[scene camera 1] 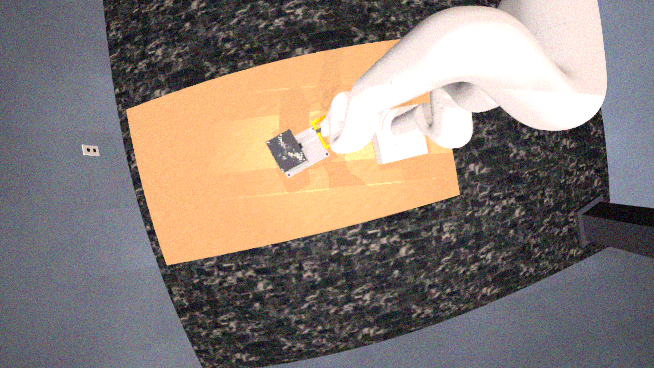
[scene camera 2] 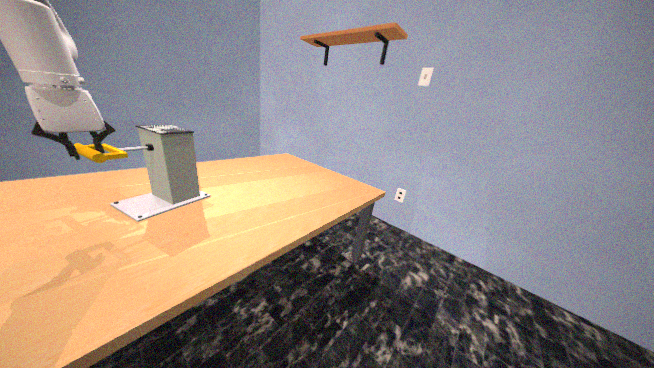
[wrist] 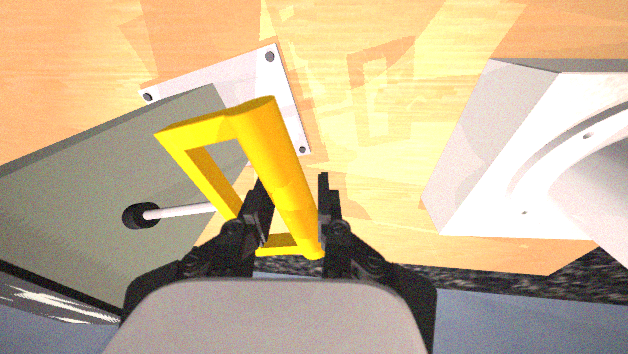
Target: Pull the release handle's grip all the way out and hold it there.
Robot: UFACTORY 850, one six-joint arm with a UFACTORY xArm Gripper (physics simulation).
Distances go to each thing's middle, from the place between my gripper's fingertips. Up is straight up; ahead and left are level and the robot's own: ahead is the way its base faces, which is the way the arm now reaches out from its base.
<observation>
Now: hand 15 cm short of the base plate (scene camera 2: 139,208), 1 cm to the right of it and 19 cm above it.
</observation>
